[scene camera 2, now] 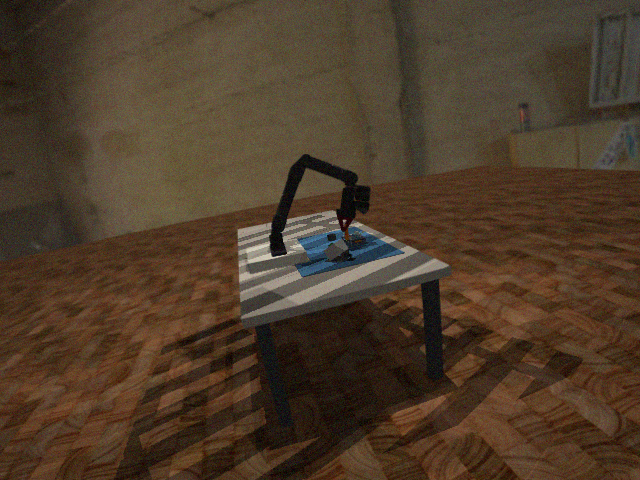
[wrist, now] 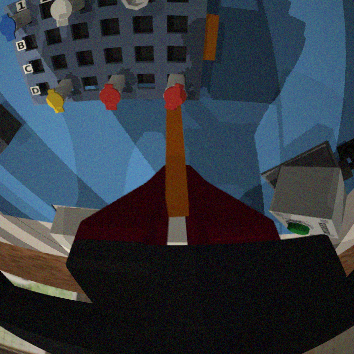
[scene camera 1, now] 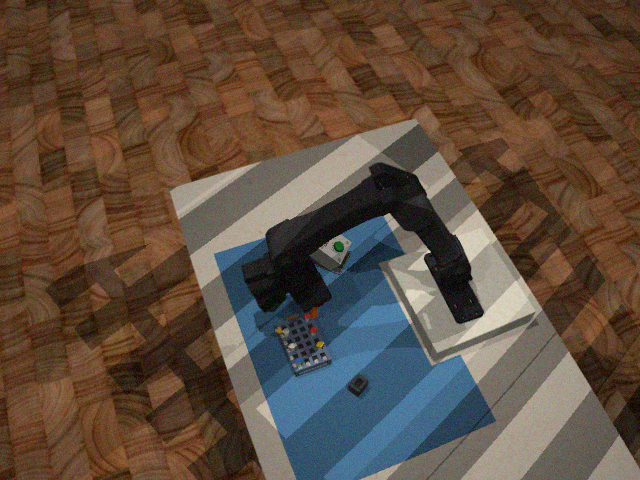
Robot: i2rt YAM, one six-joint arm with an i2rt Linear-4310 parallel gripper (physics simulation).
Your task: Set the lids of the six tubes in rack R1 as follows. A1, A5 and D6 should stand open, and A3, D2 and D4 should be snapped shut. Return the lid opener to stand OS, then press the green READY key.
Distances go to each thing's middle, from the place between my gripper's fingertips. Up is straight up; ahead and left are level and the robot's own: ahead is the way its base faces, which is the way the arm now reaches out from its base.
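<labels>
My hand is 1 cm above the lid opener (wrist: 176, 196) and 2 cm short of it. There is also the grey box with green button (scene camera 1: 332, 256), which I find 4 cm below my hand, 16 cm to the right of it and 7 cm behind it.
</labels>
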